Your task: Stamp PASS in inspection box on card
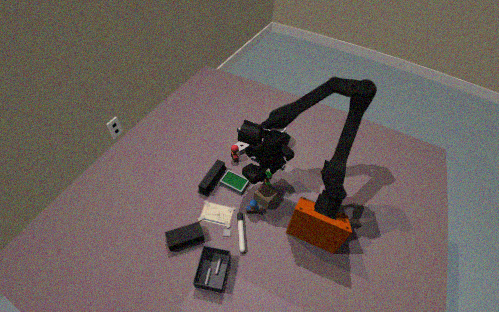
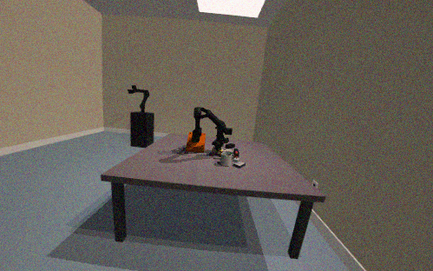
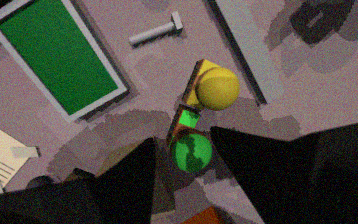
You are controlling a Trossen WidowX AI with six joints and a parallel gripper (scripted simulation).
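Now: gripper tip 20 mm above the green stamp. The rest, counted from my gripper tip: tan box 60 mm to the left, 30 mm behind, 20 mm below; yellow-knobbed stamp 40 mm to the right, 20 mm below, 20 mm ahead; bolt 80 mm ahead, 40 mm below, 30 mm to the right.
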